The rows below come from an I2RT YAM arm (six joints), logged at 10 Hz.
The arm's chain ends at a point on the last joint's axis. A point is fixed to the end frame.
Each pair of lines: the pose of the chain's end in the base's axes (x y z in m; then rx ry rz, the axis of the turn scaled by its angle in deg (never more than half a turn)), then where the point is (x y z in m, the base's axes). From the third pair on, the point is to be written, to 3 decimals.
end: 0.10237, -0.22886, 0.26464, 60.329, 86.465, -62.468
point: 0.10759 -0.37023 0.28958
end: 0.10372, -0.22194, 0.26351, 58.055, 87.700, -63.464
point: 0.11247 -0.36279 0.29035
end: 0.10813, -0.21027, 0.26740, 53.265, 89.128, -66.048
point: 0.123 -0.349 0.300
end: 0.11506, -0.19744, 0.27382, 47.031, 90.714, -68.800
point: 0.139 -0.334 0.313
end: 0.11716, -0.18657, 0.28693, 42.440, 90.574, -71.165
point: 0.146 -0.320 0.332
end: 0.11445, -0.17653, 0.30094, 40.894, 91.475, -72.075
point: 0.146 -0.309 0.347
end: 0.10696, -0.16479, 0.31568, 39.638, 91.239, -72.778
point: 0.140 -0.296 0.364
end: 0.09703, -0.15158, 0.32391, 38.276, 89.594, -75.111
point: 0.129 -0.281 0.377
